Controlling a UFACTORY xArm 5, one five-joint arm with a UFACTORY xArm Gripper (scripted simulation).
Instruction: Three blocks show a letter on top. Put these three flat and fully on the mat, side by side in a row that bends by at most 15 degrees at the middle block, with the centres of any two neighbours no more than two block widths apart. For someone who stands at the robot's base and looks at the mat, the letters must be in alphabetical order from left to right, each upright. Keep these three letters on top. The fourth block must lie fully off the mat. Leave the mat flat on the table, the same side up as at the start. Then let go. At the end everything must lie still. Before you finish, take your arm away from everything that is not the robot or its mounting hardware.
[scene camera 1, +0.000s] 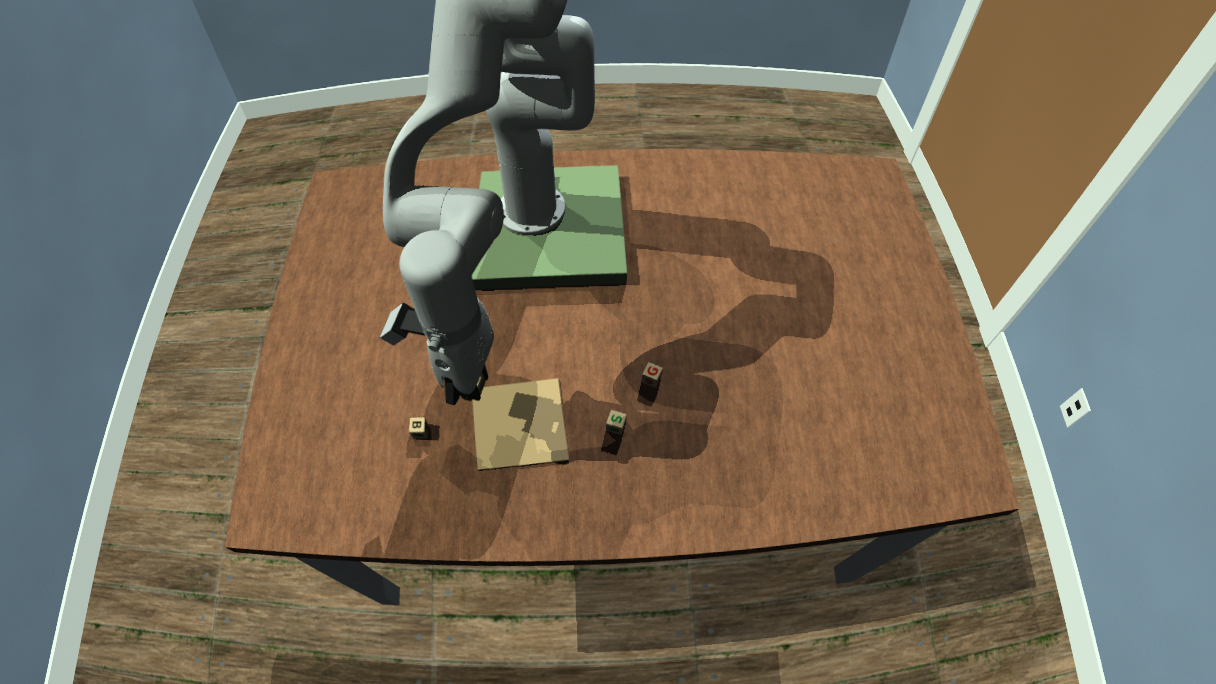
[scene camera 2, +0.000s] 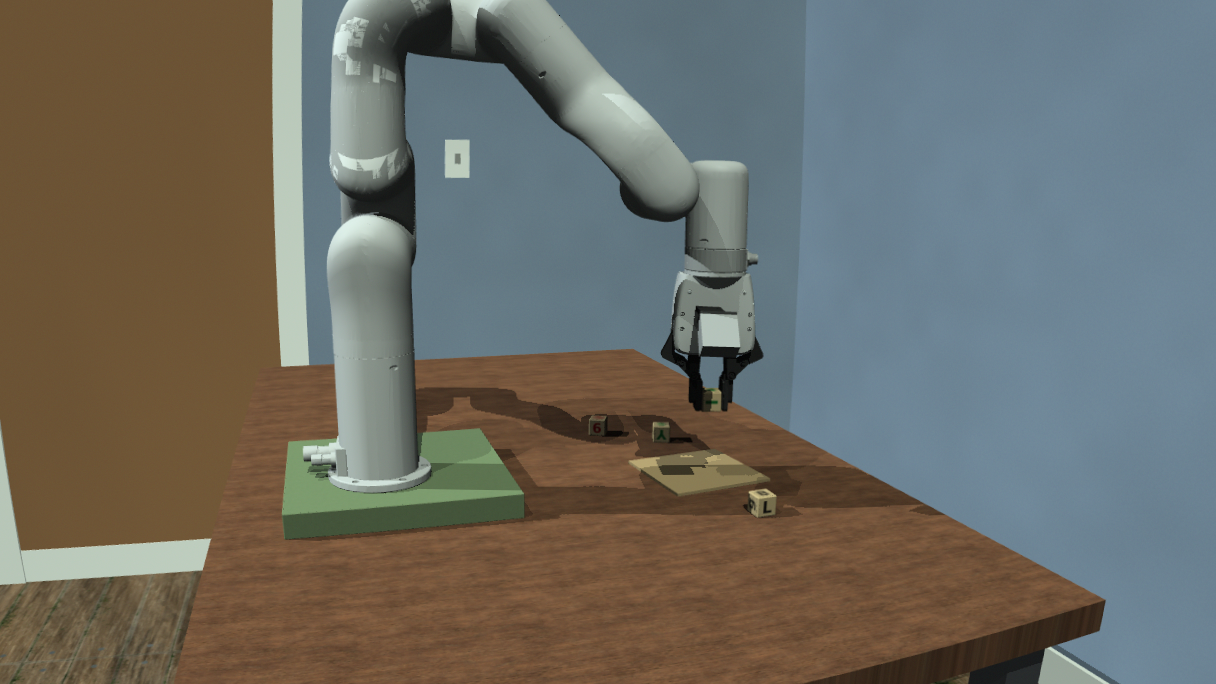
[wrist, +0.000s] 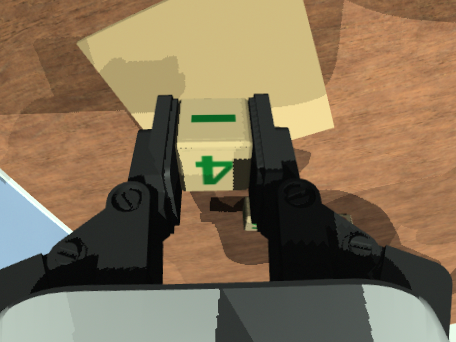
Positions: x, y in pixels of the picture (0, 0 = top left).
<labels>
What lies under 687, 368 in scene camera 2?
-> My gripper.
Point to a tan mat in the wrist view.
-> At 140, 57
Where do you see a tan mat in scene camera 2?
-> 683, 474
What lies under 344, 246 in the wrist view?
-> My gripper.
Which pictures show the tan mat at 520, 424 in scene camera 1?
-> Scene camera 1, scene camera 2 and the wrist view: all of them.
</labels>
